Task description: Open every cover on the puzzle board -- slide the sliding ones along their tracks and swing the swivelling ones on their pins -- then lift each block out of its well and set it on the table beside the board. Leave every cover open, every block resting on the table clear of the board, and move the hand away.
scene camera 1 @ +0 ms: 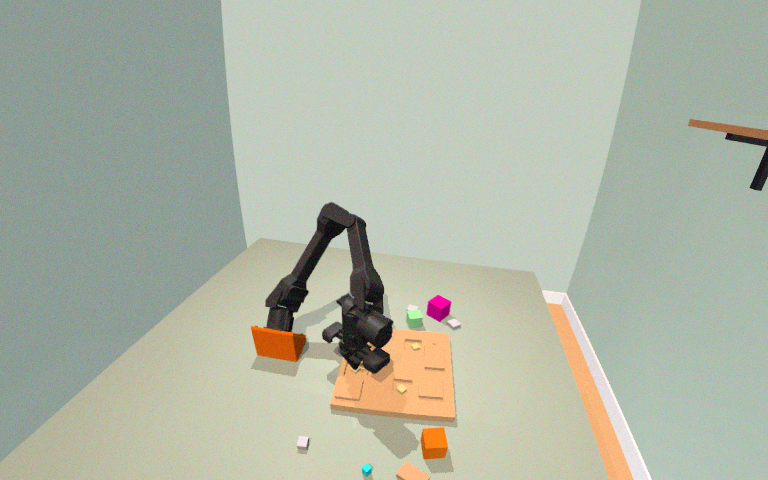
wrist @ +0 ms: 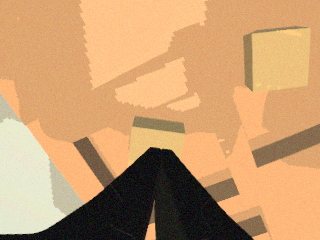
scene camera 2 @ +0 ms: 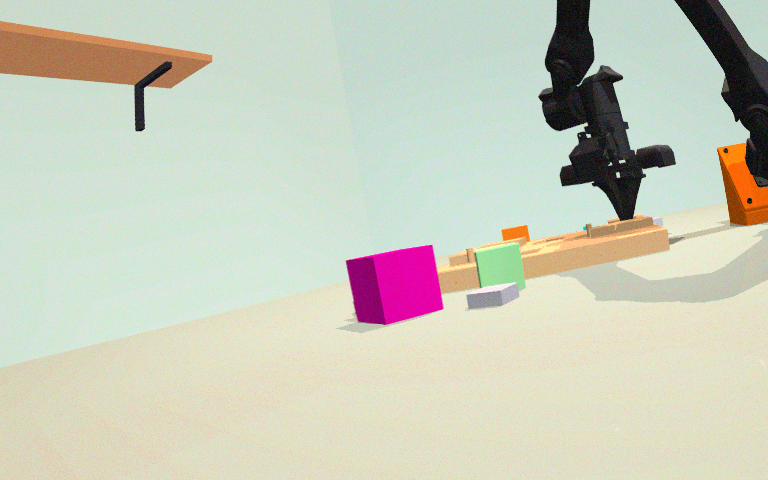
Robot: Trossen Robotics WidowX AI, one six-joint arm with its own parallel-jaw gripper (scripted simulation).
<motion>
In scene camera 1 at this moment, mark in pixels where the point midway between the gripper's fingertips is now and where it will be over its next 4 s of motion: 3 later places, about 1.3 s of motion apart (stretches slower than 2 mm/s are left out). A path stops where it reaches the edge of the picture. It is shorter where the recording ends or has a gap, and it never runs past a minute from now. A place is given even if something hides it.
My gripper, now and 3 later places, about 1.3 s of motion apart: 355,368; 354,356; 355,363; 355,370
</motion>
